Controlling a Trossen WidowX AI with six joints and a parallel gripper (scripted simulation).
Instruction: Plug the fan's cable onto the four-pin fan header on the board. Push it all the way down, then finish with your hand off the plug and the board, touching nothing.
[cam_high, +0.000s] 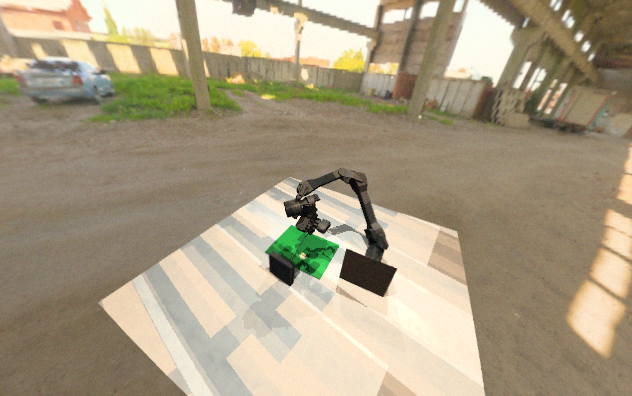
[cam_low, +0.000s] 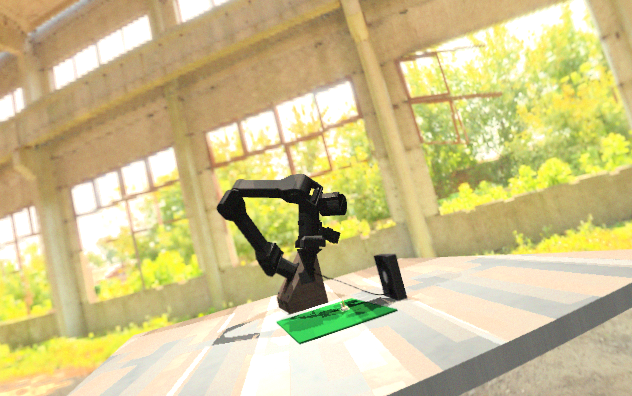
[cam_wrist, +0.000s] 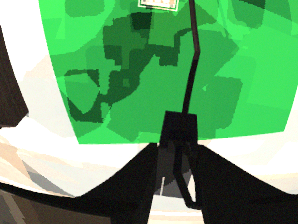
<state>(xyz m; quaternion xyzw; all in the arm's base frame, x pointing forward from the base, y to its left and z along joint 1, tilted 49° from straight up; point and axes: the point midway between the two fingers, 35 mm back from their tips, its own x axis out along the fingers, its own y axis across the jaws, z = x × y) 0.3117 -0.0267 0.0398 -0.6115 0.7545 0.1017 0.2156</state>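
Right now my gripper tip is 30 mm short of the green board, 20 mm to the right of it and 140 mm above it. The rest, counted from my gripper tip: black fan 50 mm ahead, 200 mm to the left, 60 mm below; then dark plug 10 mm to the right.
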